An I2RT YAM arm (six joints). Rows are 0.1 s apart.
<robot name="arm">
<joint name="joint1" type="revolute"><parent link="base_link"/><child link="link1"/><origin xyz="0 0 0.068"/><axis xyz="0 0 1"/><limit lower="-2.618" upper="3.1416"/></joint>
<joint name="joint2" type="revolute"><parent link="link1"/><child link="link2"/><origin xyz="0.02 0.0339 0.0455" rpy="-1.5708 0 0"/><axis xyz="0 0 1"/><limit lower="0" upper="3.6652"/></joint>
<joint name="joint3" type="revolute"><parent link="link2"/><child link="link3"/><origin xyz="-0.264 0 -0.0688" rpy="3.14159 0 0"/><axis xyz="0 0 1"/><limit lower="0" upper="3.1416"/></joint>
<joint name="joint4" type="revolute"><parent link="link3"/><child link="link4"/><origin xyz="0.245 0.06 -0.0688"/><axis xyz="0 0 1"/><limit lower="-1.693" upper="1.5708"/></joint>
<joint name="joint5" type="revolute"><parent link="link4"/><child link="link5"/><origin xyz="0.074 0.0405 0.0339" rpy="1.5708 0 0"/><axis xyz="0 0 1"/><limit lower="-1.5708" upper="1.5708"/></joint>
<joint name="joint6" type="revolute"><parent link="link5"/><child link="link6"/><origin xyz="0.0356 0 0.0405" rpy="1.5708 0 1.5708"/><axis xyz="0 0 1"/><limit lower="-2.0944" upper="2.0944"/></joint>
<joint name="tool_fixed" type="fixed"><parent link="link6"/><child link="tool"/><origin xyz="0 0 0" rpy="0 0 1.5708"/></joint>
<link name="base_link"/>
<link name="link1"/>
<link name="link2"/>
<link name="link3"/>
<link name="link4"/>
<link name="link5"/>
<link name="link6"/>
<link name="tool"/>
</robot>
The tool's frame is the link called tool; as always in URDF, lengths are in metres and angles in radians.
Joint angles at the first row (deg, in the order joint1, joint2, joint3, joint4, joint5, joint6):
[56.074, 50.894, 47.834, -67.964, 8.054, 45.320]
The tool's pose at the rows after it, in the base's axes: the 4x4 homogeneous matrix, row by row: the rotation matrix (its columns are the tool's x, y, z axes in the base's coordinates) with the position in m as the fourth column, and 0 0 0 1 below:
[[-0.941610, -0.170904, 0.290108, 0.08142], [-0.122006, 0.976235, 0.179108, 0.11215], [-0.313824, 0.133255, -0.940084, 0.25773], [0, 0, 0, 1]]
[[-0.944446, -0.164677, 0.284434, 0.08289], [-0.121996, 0.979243, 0.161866, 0.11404], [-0.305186, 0.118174, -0.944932, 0.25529], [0, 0, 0, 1]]
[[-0.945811, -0.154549, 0.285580, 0.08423], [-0.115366, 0.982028, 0.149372, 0.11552], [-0.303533, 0.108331, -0.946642, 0.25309], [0, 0, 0, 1]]
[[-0.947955, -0.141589, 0.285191, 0.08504], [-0.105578, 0.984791, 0.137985, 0.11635], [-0.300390, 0.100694, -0.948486, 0.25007], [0, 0, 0, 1]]
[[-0.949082, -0.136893, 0.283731, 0.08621], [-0.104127, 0.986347, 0.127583, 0.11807], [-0.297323, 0.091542, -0.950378, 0.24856], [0, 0, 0, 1]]
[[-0.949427, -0.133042, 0.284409, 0.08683], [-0.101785, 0.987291, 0.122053, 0.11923], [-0.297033, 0.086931, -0.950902, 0.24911], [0, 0, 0, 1]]
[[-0.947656, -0.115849, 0.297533, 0.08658], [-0.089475, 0.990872, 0.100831, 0.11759], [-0.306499, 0.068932, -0.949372, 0.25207], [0, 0, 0, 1]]
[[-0.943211, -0.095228, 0.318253, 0.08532], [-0.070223, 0.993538, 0.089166, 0.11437], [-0.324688, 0.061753, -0.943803, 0.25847], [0, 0, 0, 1]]
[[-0.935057, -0.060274, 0.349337, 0.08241], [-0.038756, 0.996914, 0.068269, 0.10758], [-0.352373, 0.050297, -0.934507, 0.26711], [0, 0, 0, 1]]
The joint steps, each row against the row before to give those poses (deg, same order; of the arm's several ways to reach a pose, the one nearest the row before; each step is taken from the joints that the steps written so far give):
[0.020, 0.546, -0.679, 0.526, 0.043, 0.785]
[0.004, 0.984, -0.085, 0.019, 0.286, 0.244]
[-0.002, 0.679, -0.197, 0.308, 0.458, 0.479]
[0.002, 0.458, -0.459, 0.348, 0.350, 0.680]
[0.064, 0.743, -0.002, 0.177, 0.284, 0.260]
[0.108, 0.460, 0.330, -0.132, 0.240, 0.283]
[0.044, -0.023, 0.698, -1.289, 1.333, 0.788]
[0.045, -0.700, 1.138, -1.663, 1.400, 1.007]
[-0.002, -1.442, 1.377, -2.688, 2.207, 1.637]

